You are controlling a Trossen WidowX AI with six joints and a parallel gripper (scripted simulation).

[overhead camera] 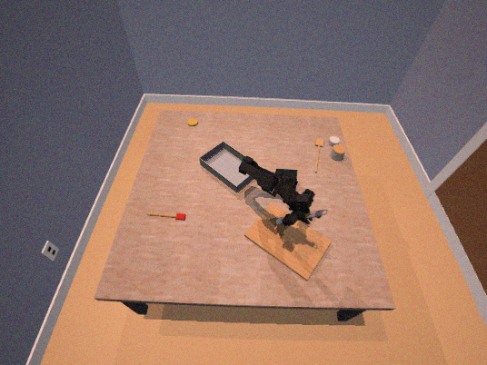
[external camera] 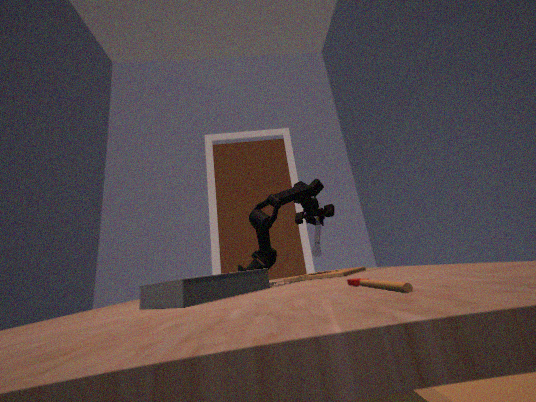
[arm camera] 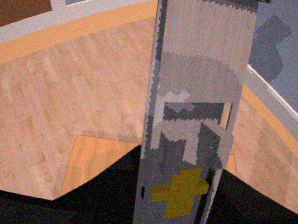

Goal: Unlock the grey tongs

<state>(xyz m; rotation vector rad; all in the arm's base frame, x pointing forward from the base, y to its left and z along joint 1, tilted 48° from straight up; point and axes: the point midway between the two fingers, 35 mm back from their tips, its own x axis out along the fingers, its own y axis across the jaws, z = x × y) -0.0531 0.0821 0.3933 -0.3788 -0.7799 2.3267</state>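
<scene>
Right now my gripper tip is 30 mm below the yellow lock piece, 20 mm short of it and 10 mm to the left of it. Also, from my gripper tip: roasting tin: 430 mm to the right, 410 mm ahead, 200 mm below; then red-headed spatula: 660 mm ahead, 220 mm below, 70 mm to the right; then wooden board: 220 mm below, 60 mm ahead, 20 mm to the right.
</scene>
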